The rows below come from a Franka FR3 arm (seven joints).
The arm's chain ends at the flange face. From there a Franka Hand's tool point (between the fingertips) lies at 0.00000 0.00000 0.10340 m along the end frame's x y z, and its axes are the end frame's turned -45 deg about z.
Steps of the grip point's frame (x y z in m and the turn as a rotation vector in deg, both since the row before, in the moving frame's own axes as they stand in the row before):
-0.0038, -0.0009, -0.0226, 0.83, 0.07, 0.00
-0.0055, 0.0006, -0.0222, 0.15, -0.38, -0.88
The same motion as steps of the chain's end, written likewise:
-0.0024, 0.0032, -0.0226, 0.64, -0.54, 0.00
-0.0028, 0.0040, -0.0222, -0.16, -0.37, -0.88

